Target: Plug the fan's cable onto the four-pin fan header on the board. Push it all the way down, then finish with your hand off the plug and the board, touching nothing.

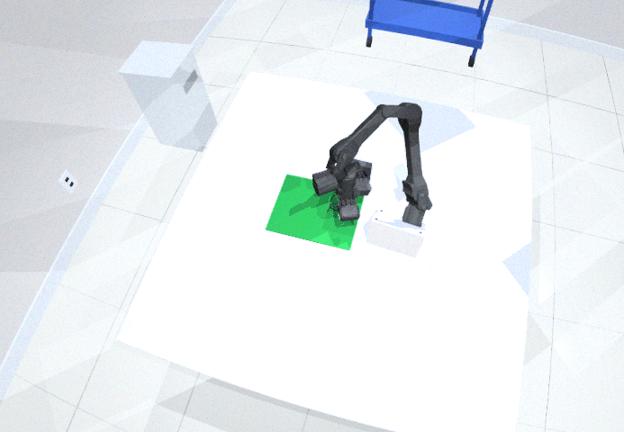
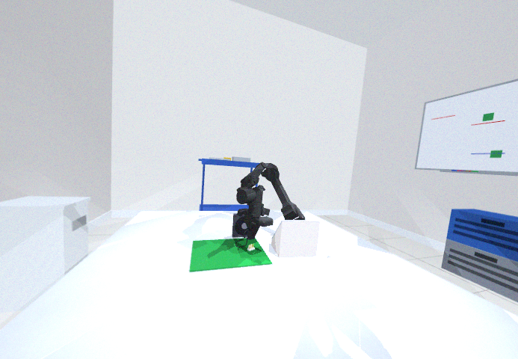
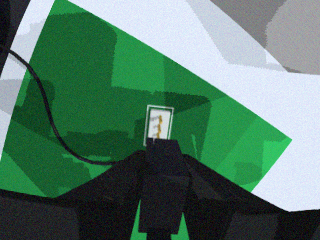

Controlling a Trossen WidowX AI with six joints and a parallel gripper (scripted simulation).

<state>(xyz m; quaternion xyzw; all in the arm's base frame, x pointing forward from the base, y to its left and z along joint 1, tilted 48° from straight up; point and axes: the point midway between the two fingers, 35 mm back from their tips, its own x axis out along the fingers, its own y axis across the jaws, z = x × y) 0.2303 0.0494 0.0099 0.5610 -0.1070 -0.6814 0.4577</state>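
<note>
Right now the white four-pin header is 7 cm below my gripper tip. Round my gripper tip: black fan plug (1 cm ahead, 1 cm above); black fan (2 cm ahead, 15 cm to the right, 1 cm below); green board (10 cm ahead, 1 cm to the left, 8 cm below).
</note>
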